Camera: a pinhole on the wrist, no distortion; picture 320 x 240 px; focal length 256.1 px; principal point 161.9 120.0 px. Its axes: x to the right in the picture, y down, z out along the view. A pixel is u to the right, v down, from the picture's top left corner.
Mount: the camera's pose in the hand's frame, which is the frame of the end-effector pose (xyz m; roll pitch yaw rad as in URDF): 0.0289 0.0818 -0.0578 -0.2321 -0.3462 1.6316
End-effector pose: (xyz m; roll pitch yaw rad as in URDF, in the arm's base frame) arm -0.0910 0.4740 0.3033 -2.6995 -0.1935 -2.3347
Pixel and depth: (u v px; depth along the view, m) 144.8 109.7 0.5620
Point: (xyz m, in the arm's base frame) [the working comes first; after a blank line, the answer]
In the camera's frame: -0.0375 -0.0226 0.5620

0.1419 0.2475 -0.0455
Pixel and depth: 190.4 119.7 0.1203
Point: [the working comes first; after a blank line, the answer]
In the camera's frame: 0.0134 -0.0001 0.1203

-0.1200 0.4779 0.2312
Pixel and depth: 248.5 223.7 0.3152
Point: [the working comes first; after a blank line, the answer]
In the camera's frame: 0.1066 0.1276 0.3152

0.0142 0.5351 0.0269
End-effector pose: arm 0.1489 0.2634 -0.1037 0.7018 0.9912 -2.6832
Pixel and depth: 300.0 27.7 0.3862
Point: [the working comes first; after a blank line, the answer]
In the camera's frame: 0.2083 -0.1392 0.3862

-0.2477 0.2322 0.0522
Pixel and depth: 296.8 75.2 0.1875
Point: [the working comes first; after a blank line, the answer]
In the camera's frame: 0.0988 -0.0328 0.1875

-0.0076 0.2041 -0.0138
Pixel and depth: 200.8 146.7 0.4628
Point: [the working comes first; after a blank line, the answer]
In the camera's frame: 0.0703 0.0482 0.4628

-0.1167 0.4142 0.1510
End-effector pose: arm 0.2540 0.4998 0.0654 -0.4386 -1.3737 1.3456
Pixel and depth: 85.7 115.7 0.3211
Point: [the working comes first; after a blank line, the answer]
In the camera's frame: -0.0955 -0.0054 0.3211

0.2208 0.2647 0.0844
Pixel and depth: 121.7 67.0 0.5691
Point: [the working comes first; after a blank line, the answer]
In the camera's frame: -0.0893 -0.1178 0.5691

0.1325 0.0308 0.1924
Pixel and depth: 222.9 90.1 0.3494
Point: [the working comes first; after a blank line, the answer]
In the camera's frame: 0.0832 -0.0408 0.3494

0.0396 0.2913 0.1061
